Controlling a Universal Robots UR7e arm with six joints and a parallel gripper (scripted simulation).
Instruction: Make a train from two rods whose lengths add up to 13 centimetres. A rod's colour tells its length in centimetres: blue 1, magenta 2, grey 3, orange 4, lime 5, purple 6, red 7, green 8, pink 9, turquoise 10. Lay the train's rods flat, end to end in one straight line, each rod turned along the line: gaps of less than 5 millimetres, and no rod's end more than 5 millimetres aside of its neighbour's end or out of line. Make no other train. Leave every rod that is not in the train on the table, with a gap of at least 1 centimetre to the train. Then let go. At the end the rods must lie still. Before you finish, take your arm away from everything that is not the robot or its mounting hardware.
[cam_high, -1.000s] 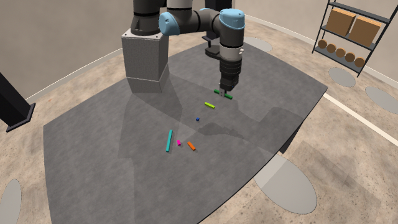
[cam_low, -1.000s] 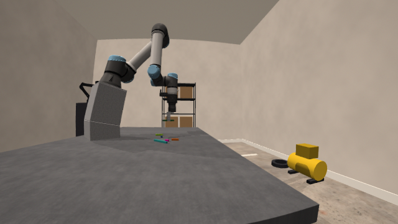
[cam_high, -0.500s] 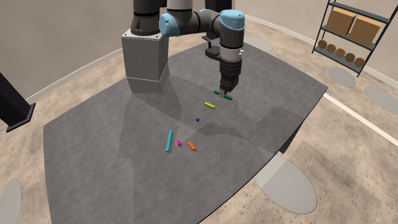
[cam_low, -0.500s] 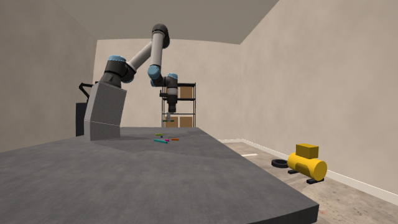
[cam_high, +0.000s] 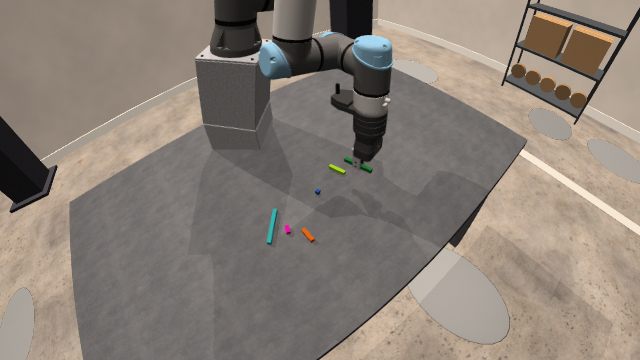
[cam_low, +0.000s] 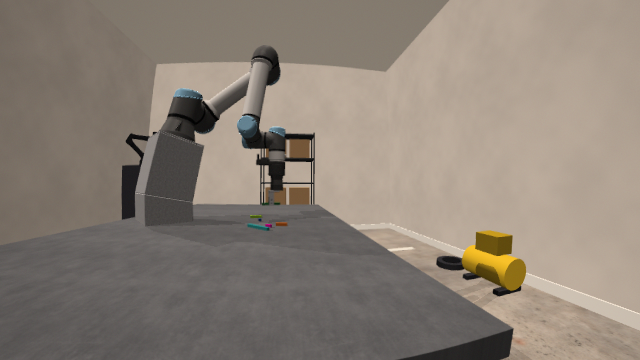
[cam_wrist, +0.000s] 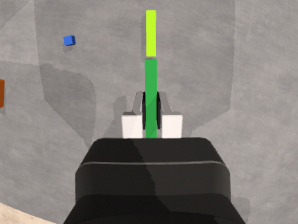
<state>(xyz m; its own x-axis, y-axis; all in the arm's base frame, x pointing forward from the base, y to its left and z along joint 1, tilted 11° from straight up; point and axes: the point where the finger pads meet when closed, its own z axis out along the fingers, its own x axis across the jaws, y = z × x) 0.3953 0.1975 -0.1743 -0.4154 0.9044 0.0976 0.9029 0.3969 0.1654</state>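
Right now the lime rod is 60 mm behind my hand, 30 mm to the right of it and 70 mm below it. Round my hand: green rod (10 mm below); small blue rod (20 mm behind, 110 mm to the right, 70 mm below); orange rod (90 mm ahead, 200 mm to the right, 70 mm below).
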